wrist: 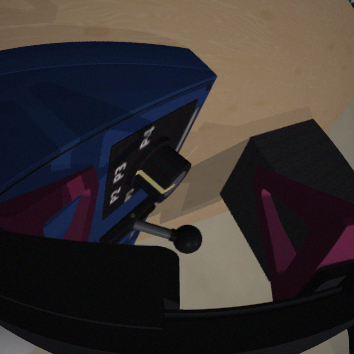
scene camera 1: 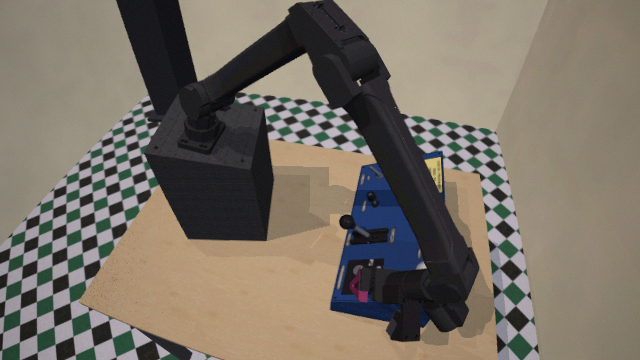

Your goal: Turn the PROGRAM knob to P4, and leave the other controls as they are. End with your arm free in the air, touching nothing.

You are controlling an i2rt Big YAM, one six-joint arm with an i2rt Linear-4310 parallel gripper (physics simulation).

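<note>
The PROGRAM knob is a black round knob on a dark plate at the near left corner of the blue control panel. In the wrist view its yellow pointer line faces roughly towards the P3 mark; P4 is printed above the knob and P2 lower left. My gripper is open, with magenta fingers. In the wrist view the knob shows between the two fingertips, closer to the left one. No contact shows, but the depth between fingers and knob is hard to tell.
A lever with a black ball stands beside the knob. A small black control and a yellow label are farther back. The forearm hides part of the panel. The arm's black base block stands on the wooden table.
</note>
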